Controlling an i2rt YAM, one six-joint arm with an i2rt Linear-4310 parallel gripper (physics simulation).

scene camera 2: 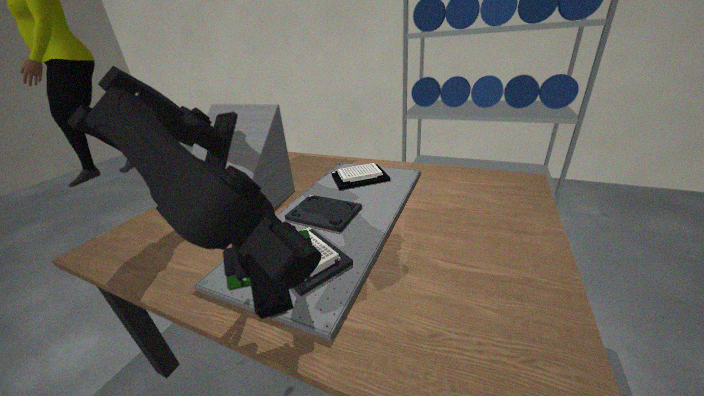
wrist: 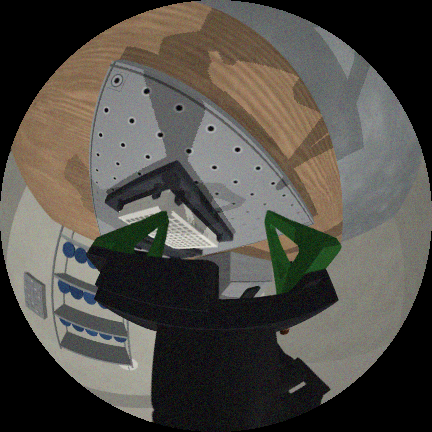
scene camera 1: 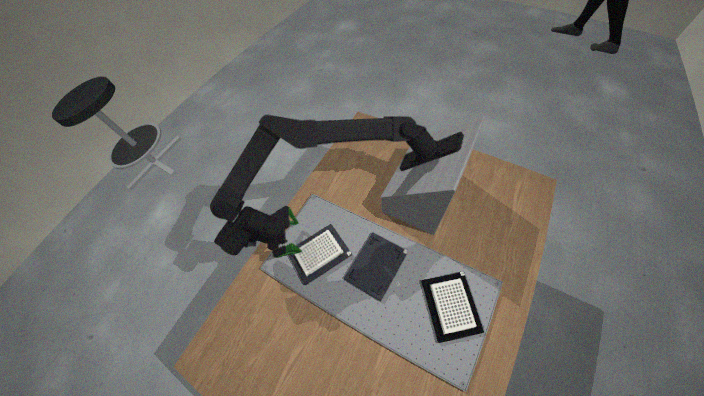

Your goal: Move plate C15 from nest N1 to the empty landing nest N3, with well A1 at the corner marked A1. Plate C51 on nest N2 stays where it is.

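A white well plate sits in a dark nest at the board's end nearest my gripper. The middle nest is empty, with a small white mark at one corner. A second white plate sits in a black nest at the far end. Plate and nest labels are unreadable. My gripper is open and empty beside the nearest plate; one green finger overlaps the plate in the wrist view. The arm partly hides that plate in scene camera 2.
The nests stand on a grey perforated board on a wooden table. A grey block under the arm's base stands beside the board. A stool, a person and a rack are beyond the table.
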